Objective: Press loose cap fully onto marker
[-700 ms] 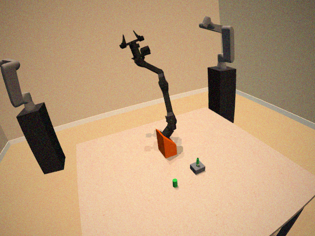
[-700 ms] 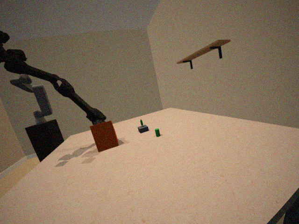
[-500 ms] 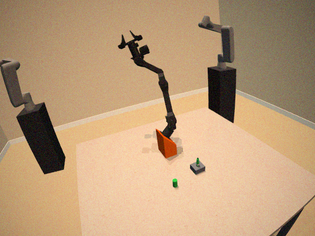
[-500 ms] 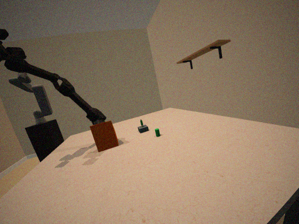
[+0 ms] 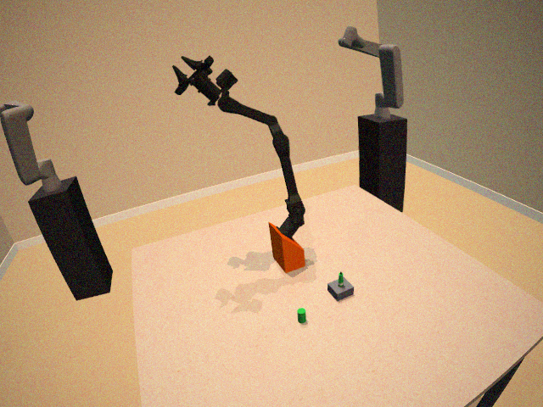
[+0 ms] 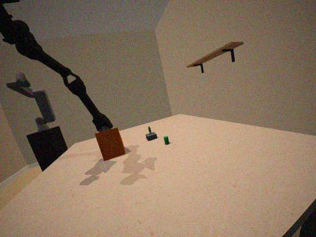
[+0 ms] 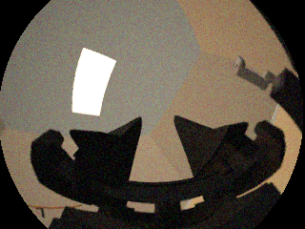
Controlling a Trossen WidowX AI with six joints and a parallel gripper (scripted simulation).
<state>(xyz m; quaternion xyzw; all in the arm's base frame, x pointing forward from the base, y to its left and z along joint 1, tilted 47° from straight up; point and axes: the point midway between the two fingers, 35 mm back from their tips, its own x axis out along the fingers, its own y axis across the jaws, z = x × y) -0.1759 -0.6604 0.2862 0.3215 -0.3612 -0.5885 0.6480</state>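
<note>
The green marker cap lies 80 cm below my gripper tip, 55 cm ahead of it and 18 cm to the left of it.
</note>
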